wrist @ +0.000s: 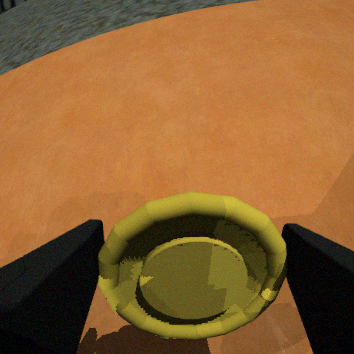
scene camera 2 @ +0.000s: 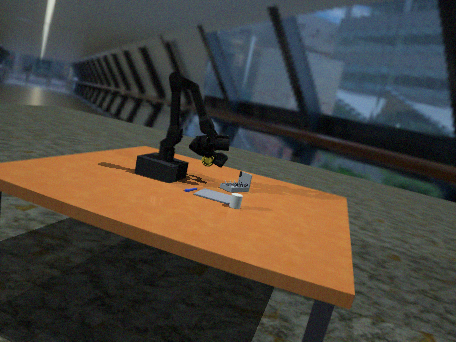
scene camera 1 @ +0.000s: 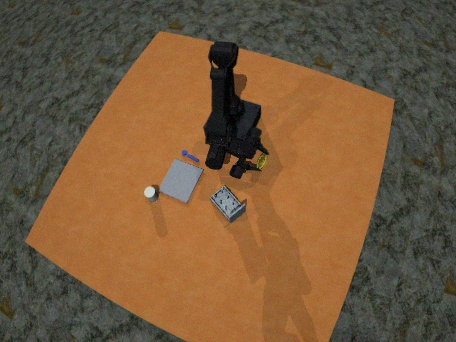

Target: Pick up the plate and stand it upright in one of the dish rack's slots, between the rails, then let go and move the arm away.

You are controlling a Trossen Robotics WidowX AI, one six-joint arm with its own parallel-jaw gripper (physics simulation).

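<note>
A yellow round plate (scene camera 1: 262, 161) (scene camera 2: 208, 161) (wrist: 192, 280) is held across its rim between the two black fingers of my gripper (scene camera 1: 263, 161) (wrist: 194, 235), above the table. In scene camera 2 the fingers are too small and dark to make out well. The grey dish rack (scene camera 1: 227, 202) (scene camera 2: 235, 189), with short dark pegs and a raised panel at one end, stands on the table. In scene camera 1 the plate is above and to the right of the rack, apart from it. The rack does not show in the wrist view.
A flat grey square board (scene camera 1: 181, 181) (scene camera 2: 212, 196) lies left of the rack in scene camera 1. A white cylinder (scene camera 1: 150, 193) (scene camera 2: 236, 201) stands beside the board. A small blue object (scene camera 1: 192, 157) (scene camera 2: 190, 190) lies near the board, on the orange table (scene camera 1: 115, 260) (scene camera 2: 165, 220).
</note>
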